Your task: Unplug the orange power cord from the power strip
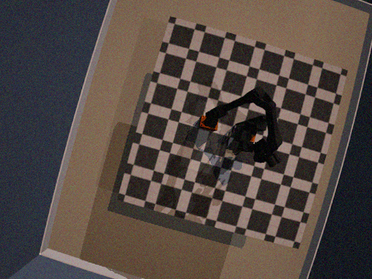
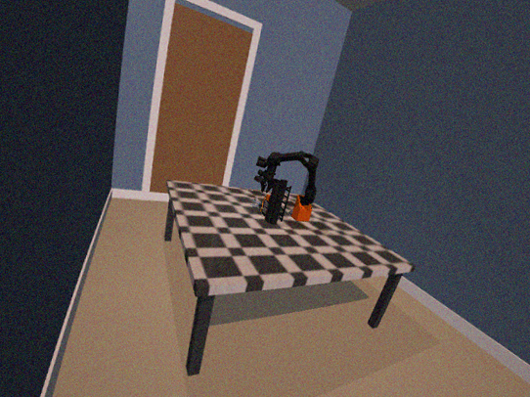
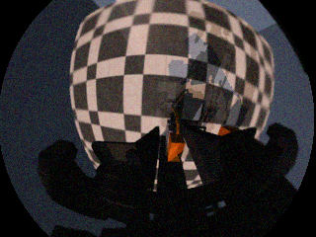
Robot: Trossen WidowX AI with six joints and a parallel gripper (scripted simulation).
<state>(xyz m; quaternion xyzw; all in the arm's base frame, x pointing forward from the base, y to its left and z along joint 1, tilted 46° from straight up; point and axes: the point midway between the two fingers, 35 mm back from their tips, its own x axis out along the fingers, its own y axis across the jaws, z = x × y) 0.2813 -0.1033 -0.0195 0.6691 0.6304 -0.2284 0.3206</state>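
Now: the orange plug 70 mm to the left of my gripper tip, 20 mm behind it and 10 mm below it.
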